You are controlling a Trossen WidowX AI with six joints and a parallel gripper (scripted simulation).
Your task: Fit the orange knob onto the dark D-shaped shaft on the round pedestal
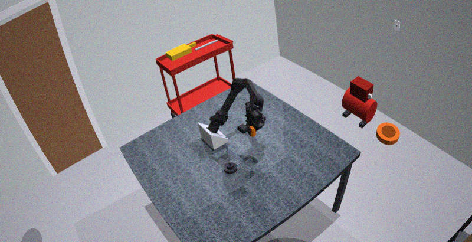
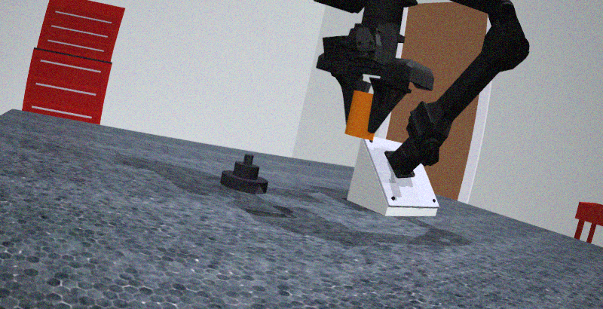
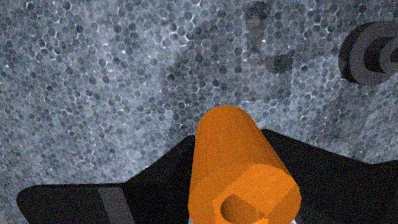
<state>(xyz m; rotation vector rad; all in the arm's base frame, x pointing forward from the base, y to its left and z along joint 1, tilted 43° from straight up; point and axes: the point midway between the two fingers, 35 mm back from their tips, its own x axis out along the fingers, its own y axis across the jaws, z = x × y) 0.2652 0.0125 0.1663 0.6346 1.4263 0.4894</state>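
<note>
Right now the pedestal is 220 mm to the right of my gripper tip, 110 mm below it and 20 mm ahead of it. Also, from my gripper tip: orange knob: 20 mm above.
</note>
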